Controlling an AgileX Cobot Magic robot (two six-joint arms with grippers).
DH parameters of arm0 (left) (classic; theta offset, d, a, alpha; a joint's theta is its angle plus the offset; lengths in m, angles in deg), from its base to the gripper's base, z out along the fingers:
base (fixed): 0 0 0 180
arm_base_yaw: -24.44 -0.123 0 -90
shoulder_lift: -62.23 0 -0.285 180
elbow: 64.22 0 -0.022 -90
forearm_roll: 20.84 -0.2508 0 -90
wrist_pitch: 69.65 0 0.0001 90
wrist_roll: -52.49 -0.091 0 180
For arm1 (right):
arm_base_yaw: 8.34 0.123 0 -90
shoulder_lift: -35.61 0 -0.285 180
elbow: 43.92 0 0.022 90
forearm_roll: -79.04 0.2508 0 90
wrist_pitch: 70.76 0 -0.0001 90
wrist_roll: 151.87 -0.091 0 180
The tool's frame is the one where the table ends.
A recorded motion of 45 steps. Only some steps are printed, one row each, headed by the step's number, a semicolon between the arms.
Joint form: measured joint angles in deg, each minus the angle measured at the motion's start. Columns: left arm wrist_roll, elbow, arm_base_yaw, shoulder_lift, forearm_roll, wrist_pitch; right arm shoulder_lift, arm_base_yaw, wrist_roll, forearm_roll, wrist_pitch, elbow.
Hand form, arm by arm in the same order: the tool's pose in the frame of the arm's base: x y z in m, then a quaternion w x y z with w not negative. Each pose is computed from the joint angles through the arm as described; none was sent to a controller.
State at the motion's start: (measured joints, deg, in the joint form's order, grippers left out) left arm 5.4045 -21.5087 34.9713 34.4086 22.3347 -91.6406; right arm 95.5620 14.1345 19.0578 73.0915 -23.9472 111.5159
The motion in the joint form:
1: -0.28 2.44 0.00 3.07 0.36 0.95; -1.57 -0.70 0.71 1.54 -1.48 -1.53
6: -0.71 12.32 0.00 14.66 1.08 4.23; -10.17 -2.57 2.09 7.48 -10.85 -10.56
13: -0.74 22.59 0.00 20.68 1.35 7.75; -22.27 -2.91 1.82 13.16 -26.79 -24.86
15: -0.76 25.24 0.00 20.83 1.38 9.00; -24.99 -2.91 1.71 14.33 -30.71 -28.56
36: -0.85 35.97 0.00 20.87 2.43 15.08; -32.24 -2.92 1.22 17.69 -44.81 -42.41
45: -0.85 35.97 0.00 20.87 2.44 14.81; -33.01 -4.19 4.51 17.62 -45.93 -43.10
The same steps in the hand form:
1: 0.0520 -0.0326 0.3560 0.72457 0.18624 0.65359 -0.11459; 0.1578 0.0577 0.3536 0.41866 -0.11847 0.89724 0.07519
6: 0.0309 -0.0255 0.3151 0.75110 0.16760 0.62964 -0.10638; 0.1329 0.0497 0.3380 0.47703 -0.09237 0.86481 0.12653
13: 0.0351 -0.0226 0.2664 0.74357 0.14880 0.64441 -0.09844; 0.1030 0.0408 0.3052 0.56443 -0.05156 0.80203 0.18844
15: 0.0396 -0.0220 0.2530 0.73500 0.14296 0.65600 -0.09488; 0.0973 0.0385 0.2945 0.58211 -0.04093 0.78702 0.20016
36: 0.0538 -0.0180 0.1977 0.69965 0.11084 0.70134 -0.07950; 0.0844 0.0307 0.2463 0.62562 -0.00215 0.74691 0.22523
45: 0.0537 -0.0183 0.1974 0.69835 0.11214 0.70231 -0.08062; 0.0837 0.0280 0.2451 0.64193 -0.01430 0.73991 0.20064

